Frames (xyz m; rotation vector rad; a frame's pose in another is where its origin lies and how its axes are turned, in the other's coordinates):
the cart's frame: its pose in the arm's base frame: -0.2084 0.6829 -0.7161 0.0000 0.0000 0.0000
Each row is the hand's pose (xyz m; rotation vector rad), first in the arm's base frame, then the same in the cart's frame.
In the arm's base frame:
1: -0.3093 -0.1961 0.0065 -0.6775 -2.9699 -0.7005
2: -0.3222 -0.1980 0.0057 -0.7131 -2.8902 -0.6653
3: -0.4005 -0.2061 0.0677 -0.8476 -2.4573 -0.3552
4: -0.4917 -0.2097 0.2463 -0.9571 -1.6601 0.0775
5: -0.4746 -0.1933 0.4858 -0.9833 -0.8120 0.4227
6: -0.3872 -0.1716 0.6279 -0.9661 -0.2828 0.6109
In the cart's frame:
1: -0.1009 -0.8790 0.7226 -0.6775 -2.9699 -0.7005
2: -0.1138 -0.8809 0.7218 -0.7131 -2.8902 -0.6653
3: -0.1921 -0.8890 0.7838 -0.8476 -2.4573 -0.3552
4: -0.2833 -0.8926 0.9624 -0.9571 -1.6601 0.0775
5: -0.2662 -0.8762 1.2019 -0.9833 -0.8120 0.4227
6: -0.1788 -0.8545 1.3440 -0.9661 -0.2828 0.6109

